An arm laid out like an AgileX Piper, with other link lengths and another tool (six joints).
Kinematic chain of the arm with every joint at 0, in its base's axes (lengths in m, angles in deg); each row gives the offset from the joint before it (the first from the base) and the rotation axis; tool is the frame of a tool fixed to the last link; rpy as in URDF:
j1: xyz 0 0 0.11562 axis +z
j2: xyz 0 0 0 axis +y
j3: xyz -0.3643 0 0.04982 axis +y
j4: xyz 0.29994 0 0.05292 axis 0.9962 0 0.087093
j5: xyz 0 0 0 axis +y
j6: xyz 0.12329 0 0.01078 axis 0.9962 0 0.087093
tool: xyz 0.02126 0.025 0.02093 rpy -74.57 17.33 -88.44
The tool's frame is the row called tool.
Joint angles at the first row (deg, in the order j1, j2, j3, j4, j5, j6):
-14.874 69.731 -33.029 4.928 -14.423 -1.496
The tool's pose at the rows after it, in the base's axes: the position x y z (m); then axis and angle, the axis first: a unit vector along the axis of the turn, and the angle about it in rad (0 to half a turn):
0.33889 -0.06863 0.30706 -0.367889 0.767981 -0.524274 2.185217
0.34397 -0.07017 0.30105 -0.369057 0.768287 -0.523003 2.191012
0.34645 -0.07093 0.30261 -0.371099 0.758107 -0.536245 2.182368
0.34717 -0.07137 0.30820 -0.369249 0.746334 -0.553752 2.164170
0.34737 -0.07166 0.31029 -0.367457 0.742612 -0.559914 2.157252
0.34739 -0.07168 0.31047 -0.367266 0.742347 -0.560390 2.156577
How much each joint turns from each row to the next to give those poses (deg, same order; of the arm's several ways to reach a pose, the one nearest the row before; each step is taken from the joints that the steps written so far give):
-0.001 1.541 -0.089 -0.003 -0.938 -0.366
0.001 1.451 -0.002 0.004 -1.120 -0.121
0.001 0.538 0.000 0.003 -2.065 -0.905
0.000 -0.001 0.001 -0.001 -2.302 -0.633
-0.002 0.001 -0.001 0.097 -0.840 -0.198
0.000 0.000 0.000 0.000 -0.070 0.000

